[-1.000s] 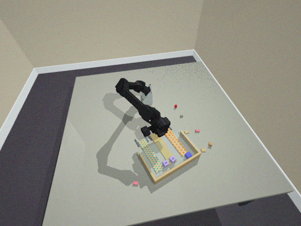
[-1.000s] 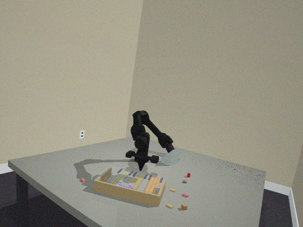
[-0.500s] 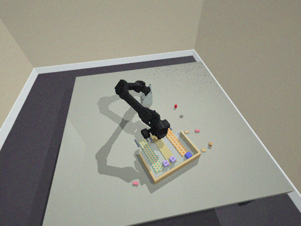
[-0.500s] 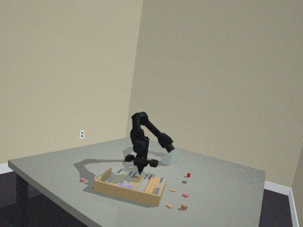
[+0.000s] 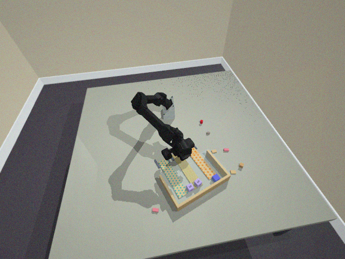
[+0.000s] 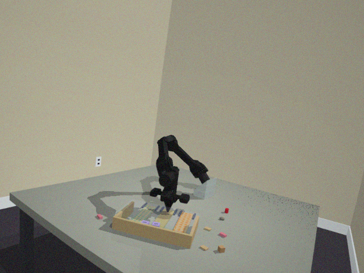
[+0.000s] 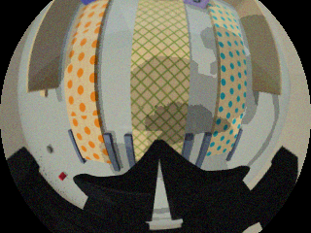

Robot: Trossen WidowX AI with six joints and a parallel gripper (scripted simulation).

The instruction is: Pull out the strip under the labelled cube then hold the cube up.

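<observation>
Right now my gripper tip is 90 mm short of the yellow checked strip and 30 mm to the right of it. Also, from my gripper tip: grey lump: 230 mm to the left, 130 mm behind; then red cylinder: 240 mm behind, 220 mm to the left; then tan piece: 330 mm to the left, 140 mm ahead.
</observation>
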